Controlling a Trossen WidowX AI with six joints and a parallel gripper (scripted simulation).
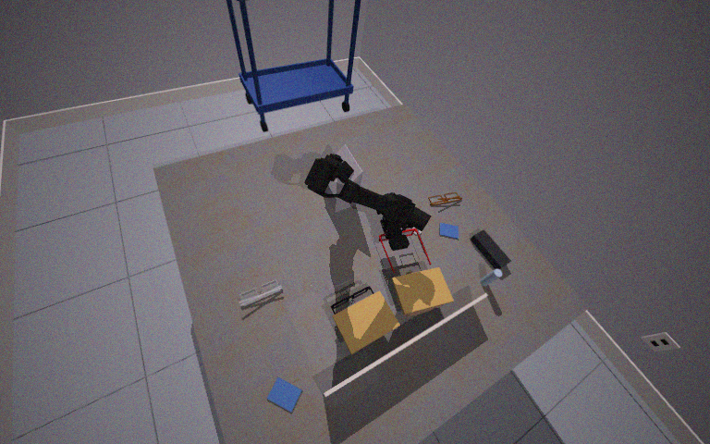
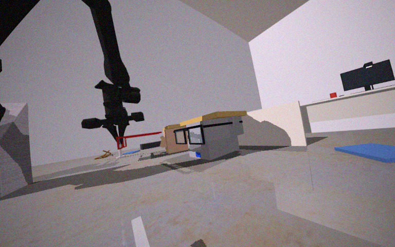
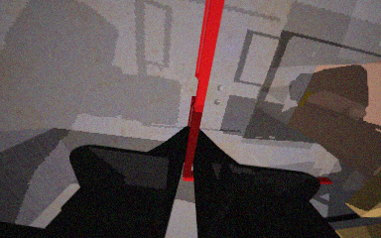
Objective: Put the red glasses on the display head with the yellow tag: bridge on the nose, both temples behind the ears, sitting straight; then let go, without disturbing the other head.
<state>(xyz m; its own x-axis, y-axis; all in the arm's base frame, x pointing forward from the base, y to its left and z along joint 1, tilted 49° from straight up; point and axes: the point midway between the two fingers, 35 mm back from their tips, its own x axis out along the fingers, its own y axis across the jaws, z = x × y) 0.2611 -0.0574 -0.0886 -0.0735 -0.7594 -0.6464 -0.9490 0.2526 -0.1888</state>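
Right now my gripper tip is 20 cm short of the tan head, 2 cm to the left of it and 1 cm above it. Also, from my gripper tip: white panel: 33 cm ahead, 15 cm to the right, 1 cm below; then grey head: 19 cm ahead, 25 cm to the right, 1 cm below; then white post: 1 cm ahead, 16 cm to the left, 4 cm below.
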